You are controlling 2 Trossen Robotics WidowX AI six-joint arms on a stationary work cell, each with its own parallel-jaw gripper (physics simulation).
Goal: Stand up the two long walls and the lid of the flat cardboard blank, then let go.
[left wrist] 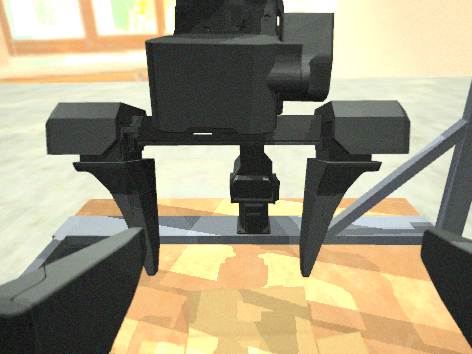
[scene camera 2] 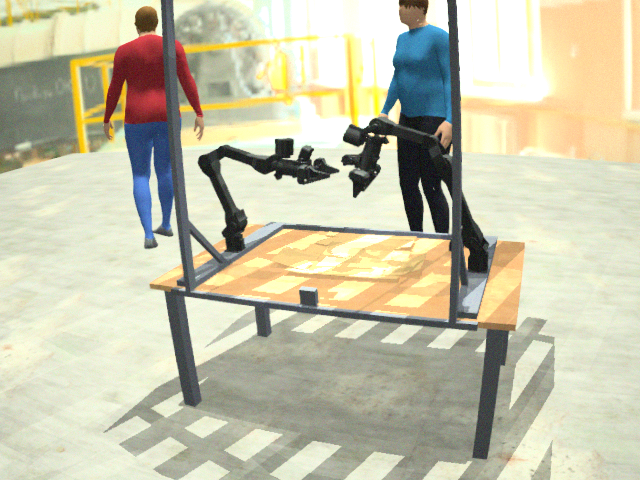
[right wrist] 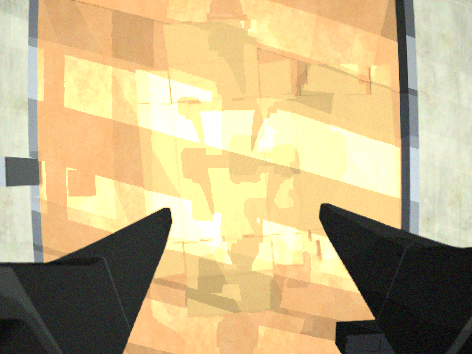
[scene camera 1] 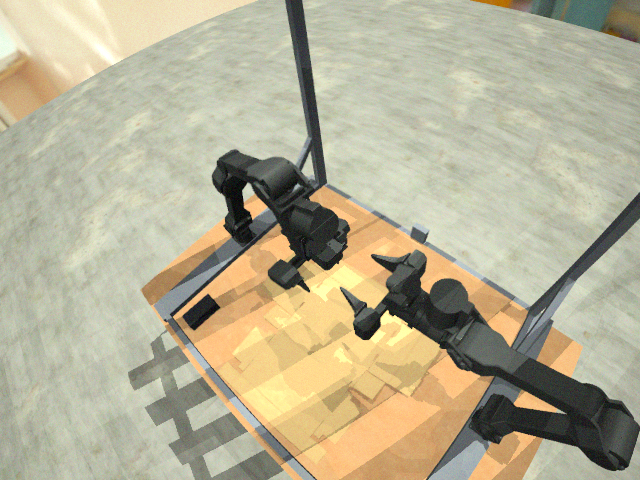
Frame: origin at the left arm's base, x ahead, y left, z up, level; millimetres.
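Seen in the pictures: left gripper, fingertip midpoint: (left wrist: pixel 281 241) (scene camera 2: pixel 334 173) (scene camera 1: pixel 356 271); right gripper, fingertip midpoint: (left wrist: pixel 228 274) (scene camera 2: pixel 358 194) (right wrist: pixel 246 212) (scene camera 1: pixel 323 277); left arm's base at its link origin: (scene camera 2: pixel 235 249) (scene camera 1: pixel 485 423); right arm's base at its link origin: (left wrist: pixel 253 225) (scene camera 2: pixel 478 269) (scene camera 1: pixel 244 236).
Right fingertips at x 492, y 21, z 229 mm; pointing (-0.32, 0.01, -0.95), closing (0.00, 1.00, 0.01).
Observation:
Offsets run from my right fingertips to a thing's top centre. Level surfaces: height alone.
The tan cardboard blank (scene camera 1: pixel 289 382) (scene camera 2: pixel 361 253) (left wrist: pixel 250 300) (right wrist: pixel 325 125) lies spread out on the table @(dz -249 mm) (scene camera 1: pixel 372 449) (scene camera 2: pixel 501 279), its walls and lid looking flat; strong stripes of light and shadow blur its fold lines. My left gripper (scene camera 1: pixel 357 272) (scene camera 2: pixel 333 173) (left wrist: pixel 281 241) is open and empty, high above the blank, reaching in nearly level. My right gripper (scene camera 1: pixel 323 279) (scene camera 2: pixel 357 193) (left wrist: pixel 228 274) (right wrist: pixel 246 212) is open and empty, pointing down high above the blank. One of its fingers is hidden in scene camera 1. Neither touches the cardboard.
A black block @(dx +311, dy +255, dz -213 mm) (scene camera 1: pixel 201 311) (right wrist: pixel 360 337) lies on the table by the frame. A small grey block @(dx -34, dy -389, dz -191 mm) (scene camera 1: pixel 419 233) (scene camera 2: pixel 308 296) (right wrist: pixel 21 171) sits on the opposite edge. Upright frame posts (scene camera 1: pixel 305 77) (scene camera 2: pixel 175 155) rise beside the arms. Two people (scene camera 2: pixel 147 77) (scene camera 2: pixel 421 72) stand beyond the table.

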